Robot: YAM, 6 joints.
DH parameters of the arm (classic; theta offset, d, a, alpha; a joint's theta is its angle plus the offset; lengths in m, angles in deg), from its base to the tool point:
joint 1: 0 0.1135 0.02 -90
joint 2: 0 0 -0.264 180
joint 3: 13.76 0 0.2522 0
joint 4: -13.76 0 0.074 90
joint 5: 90 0 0 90
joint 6: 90 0.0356 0 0
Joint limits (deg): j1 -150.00..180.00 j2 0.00..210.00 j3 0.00..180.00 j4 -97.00..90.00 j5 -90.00..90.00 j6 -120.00..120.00
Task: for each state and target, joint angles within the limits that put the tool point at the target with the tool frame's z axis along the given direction. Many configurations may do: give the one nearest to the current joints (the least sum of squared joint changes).
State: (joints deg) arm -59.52 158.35 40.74 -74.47 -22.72 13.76
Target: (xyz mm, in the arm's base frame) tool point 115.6 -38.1 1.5 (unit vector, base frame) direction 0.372 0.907 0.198
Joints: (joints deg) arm -34.51 166.45 39.60 -96.82 -73.34 13.76
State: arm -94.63 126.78 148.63 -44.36 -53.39 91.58
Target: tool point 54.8 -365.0 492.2 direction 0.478 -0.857 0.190
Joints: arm -83.56 92.11 99.97 4.00 -22.27 91.58
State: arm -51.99 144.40 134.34 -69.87 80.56 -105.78
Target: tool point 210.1 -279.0 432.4 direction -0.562 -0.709 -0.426
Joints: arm -47.80 113.37 139.47 -96.98 63.20 -105.78
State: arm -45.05 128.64 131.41 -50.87 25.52 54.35
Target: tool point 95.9 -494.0 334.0 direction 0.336 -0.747 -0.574
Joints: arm -79.82 125.21 127.22 -37.85 -11.46 54.35
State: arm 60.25 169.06 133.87 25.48 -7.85 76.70
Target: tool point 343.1 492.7 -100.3 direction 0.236 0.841 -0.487
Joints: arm 54.12 191.47 152.82 7.94 -17.55 76.70
